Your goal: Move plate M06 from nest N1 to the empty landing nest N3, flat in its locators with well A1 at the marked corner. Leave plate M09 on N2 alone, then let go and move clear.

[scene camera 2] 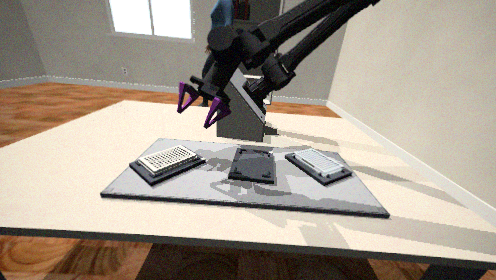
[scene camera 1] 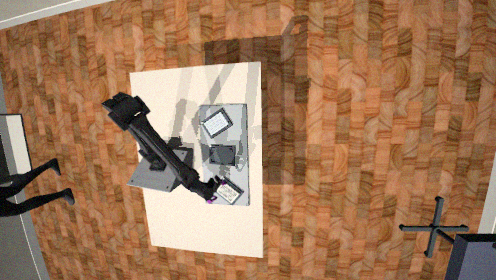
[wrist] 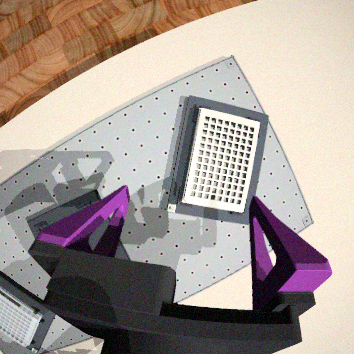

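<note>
My gripper (scene camera 1: 218, 191) (scene camera 2: 193, 119) (wrist: 188, 196) is open and empty, raised above the board beside the cream plate. The cream plate with open square wells (scene camera 1: 228, 192) (scene camera 2: 170, 159) (wrist: 222, 160) sits in a dark nest at one end of the board. A small white tag (wrist: 171, 208) marks one corner of that nest. The empty dark nest (scene camera 1: 222, 155) (scene camera 2: 252, 165) is in the middle, partly behind a finger in the wrist view. A paler plate (scene camera 1: 216, 123) (scene camera 2: 319, 162) (wrist: 17, 317) sits in the nest at the other end. Plate and nest labels are not readable.
The grey board (scene camera 1: 240, 115) (scene camera 2: 200, 197) (wrist: 140, 135) carries the nests on the cream table (scene camera 1: 200, 225) (scene camera 2: 50, 210). The arm's grey mount (scene camera 1: 159, 175) (scene camera 2: 240, 122) stands behind the board. A person's dark legs (scene camera 1: 30, 180) show past the table. Arm shadows cross the board.
</note>
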